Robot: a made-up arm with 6 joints.
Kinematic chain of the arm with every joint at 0, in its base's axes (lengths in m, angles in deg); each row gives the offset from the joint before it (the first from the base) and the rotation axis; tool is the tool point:
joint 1: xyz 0 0 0.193 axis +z
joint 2: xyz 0 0.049 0 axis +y
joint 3: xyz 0 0 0.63 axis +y
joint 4: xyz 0 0 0.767 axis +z
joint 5: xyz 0 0 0 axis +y
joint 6: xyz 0 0 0.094 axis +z
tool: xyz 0 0 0
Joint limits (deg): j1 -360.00..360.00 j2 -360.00..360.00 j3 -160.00..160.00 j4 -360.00..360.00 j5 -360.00..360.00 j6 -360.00..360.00
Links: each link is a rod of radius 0.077 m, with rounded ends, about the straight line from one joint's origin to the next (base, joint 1, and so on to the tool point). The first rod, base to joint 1, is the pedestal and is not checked.
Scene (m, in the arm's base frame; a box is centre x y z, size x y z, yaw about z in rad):
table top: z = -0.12
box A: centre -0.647 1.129 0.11 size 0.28 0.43 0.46 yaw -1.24
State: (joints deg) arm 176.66 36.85 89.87 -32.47 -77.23 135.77
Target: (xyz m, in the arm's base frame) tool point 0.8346 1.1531 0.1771
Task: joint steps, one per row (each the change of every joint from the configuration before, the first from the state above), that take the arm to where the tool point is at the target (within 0.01 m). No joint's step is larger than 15 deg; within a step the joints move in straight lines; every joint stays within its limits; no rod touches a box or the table.
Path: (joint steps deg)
1: -12.14 2.50 -8.66 0.63 3.93 0.00
2: -12.15 2.51 -8.66 0.64 3.94 0.00
3: -12.14 2.50 -8.66 0.63 3.93 0.00
4: -12.14 2.50 -8.66 0.64 3.94 0.00
5: -12.14 2.50 -8.65 0.63 3.93 0.00
6: -13.01 5.15 -2.99 0.80 1.79 0.00
7: -13.01 5.15 -2.99 0.80 1.80 0.00
8: -13.00 5.15 -2.99 0.80 1.79 0.00
9: -13.01 5.15 -2.99 0.80 1.80 0.00
10: -13.00 5.15 -2.99 0.80 1.79 0.00

